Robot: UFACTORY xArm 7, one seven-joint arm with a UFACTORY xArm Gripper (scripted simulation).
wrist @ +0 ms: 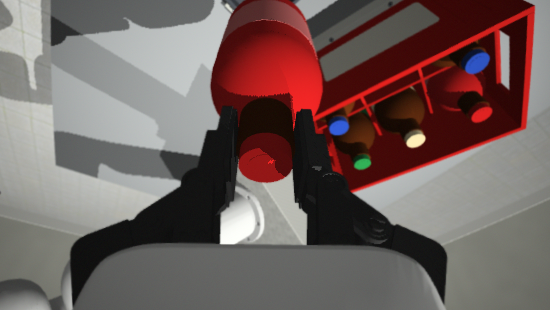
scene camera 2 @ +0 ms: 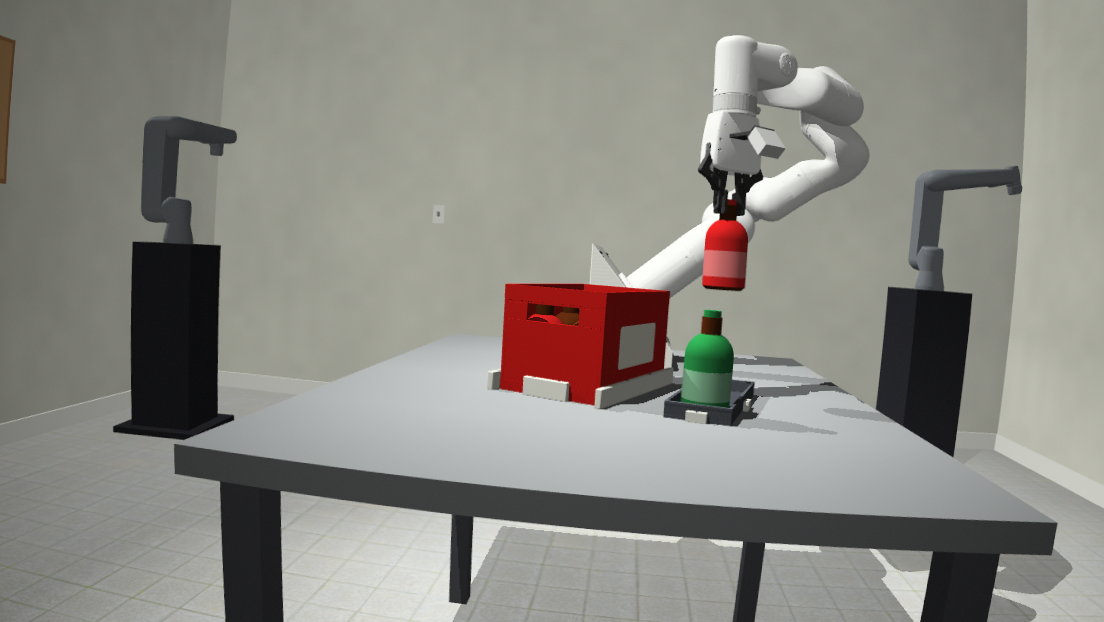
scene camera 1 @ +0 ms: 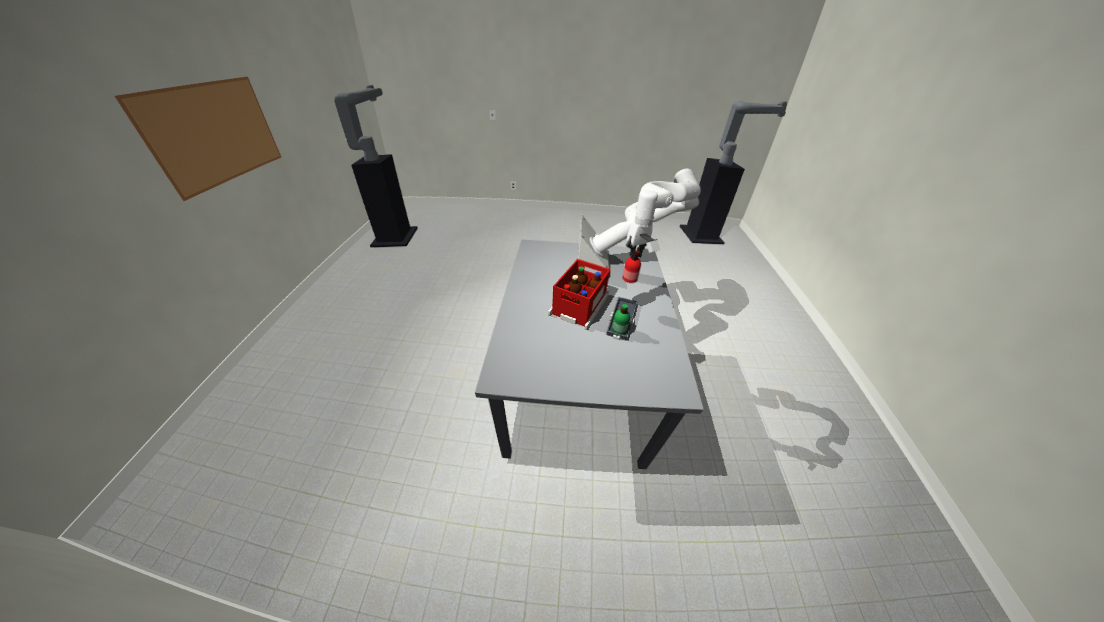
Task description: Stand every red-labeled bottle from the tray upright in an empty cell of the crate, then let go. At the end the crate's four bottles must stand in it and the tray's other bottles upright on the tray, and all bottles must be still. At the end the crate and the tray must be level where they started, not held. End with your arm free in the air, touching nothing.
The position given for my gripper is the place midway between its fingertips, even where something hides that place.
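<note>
There is a red crate [scene camera 1: 588, 304] here, and a red-labeled bottle [scene camera 2: 726, 243] too. The green-labeled bottle [scene camera 2: 708, 363] belongs to the scene as well, though in the wrist view it is out of frame. As for my gripper [scene camera 2: 728, 214], I also find the gripper [wrist: 266, 128] through the wrist camera, and the same gripper [scene camera 1: 635, 256] once more.
</note>
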